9 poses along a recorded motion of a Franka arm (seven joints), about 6.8 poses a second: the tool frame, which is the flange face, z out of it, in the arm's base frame.
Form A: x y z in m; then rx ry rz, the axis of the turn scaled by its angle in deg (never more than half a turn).
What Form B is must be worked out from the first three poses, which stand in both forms.
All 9 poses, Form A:
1: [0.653 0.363 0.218 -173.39 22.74 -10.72]
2: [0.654 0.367 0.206 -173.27 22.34 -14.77]
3: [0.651 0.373 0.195 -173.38 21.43 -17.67]
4: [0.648 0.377 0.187 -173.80 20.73 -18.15]
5: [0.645 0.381 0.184 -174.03 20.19 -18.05]
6: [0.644 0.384 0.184 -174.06 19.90 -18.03]
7: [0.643 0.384 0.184 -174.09 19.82 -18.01]
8: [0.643 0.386 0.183 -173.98 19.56 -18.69]
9: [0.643 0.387 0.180 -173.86 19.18 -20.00]
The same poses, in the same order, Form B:
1: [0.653 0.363 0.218 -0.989 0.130 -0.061 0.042]
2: [0.654 0.367 0.206 -0.987 0.127 -0.084 0.041]
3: [0.651 0.373 0.195 -0.987 0.122 -0.101 0.038]
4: [0.648 0.377 0.187 -0.987 0.118 -0.103 0.035]
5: [0.645 0.381 0.184 -0.988 0.115 -0.102 0.034]
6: [0.644 0.384 0.184 -0.988 0.113 -0.102 0.034]
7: [0.643 0.384 0.184 -0.988 0.112 -0.102 0.034]
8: [0.643 0.386 0.183 -0.988 0.111 -0.106 0.034]
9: [0.643 0.387 0.180 -0.987 0.109 -0.114 0.034]
